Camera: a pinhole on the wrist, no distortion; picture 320 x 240 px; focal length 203.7 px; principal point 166.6 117.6 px. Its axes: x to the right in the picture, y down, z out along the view. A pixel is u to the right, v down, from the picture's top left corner.
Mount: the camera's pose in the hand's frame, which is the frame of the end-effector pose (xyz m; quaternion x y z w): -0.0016 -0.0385 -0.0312 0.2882 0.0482 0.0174 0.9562
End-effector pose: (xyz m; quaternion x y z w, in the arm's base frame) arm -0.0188 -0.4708 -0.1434 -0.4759 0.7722 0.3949 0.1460
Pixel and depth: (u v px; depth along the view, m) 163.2 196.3 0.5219
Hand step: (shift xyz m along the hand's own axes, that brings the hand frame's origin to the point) 0.0420 -0.1578 0.5138
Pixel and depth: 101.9 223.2 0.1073
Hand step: -0.0248 -0.0532 0.0913
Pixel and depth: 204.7 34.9 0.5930
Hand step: 0.1707 -0.5582 0.3183
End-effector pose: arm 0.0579 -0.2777 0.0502 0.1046 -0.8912 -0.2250 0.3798
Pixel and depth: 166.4 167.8 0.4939
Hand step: 0.0477 -0.2085 0.4457
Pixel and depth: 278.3 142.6 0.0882
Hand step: 0.0555 -0.0750 0.0439
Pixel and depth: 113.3 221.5 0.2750
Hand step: -0.0458 -0.0771 0.2803
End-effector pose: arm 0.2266 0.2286 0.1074 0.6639 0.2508 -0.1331 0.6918
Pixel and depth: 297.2 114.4 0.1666
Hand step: 0.1217 -0.1257 0.0967
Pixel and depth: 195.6 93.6 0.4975
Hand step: 0.1200 -0.3564 0.3431
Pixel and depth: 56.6 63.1 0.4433
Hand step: -0.1938 -0.3955 0.2905
